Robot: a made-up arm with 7 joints.
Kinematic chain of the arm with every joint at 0, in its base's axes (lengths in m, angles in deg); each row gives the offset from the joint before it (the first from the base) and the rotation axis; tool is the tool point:
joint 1: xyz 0 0 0.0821 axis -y
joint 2: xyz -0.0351 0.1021 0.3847 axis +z
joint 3: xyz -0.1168 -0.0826 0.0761 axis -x
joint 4: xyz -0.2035 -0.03 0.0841 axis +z
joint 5: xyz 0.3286 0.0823 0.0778 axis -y
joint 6: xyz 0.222 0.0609 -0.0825 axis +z
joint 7: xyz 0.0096 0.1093 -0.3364 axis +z
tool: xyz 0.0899 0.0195 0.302
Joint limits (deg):
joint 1: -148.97..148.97
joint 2: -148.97..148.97
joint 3: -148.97..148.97
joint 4: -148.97..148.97
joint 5: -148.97..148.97
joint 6: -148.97..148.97
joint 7: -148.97..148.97
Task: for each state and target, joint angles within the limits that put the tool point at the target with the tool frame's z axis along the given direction. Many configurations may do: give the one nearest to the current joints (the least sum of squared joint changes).
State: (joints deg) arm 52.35 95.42 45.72 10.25 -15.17 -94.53 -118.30
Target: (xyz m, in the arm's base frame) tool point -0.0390 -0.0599 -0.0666 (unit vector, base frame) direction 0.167 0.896 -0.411
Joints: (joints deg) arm 79.86 46.32 70.83 52.99 -40.26 -91.49 -138.57
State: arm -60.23 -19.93 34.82 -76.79 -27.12 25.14 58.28
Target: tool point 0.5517 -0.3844 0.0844 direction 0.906 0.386 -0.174
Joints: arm -100.16 -18.46 -1.91 -74.45 24.55 46.04 68.35
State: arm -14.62 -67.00 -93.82 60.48 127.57 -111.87 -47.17
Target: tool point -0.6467 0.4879 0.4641 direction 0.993 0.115 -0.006
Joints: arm 19.09 -98.91 -102.16 63.29 144.85 -109.55 -80.78
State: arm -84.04 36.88 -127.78 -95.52 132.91 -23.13 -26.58
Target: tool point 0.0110 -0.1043 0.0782 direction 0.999 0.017 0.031
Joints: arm -86.56 41.42 -148.97 -93.63 148.55 -8.54 -22.30
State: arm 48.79 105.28 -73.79 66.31 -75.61 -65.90 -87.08
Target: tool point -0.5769 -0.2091 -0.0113 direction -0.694 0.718 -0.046
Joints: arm 85.38 62.36 -92.06 48.79 -116.61 -71.25 -64.09
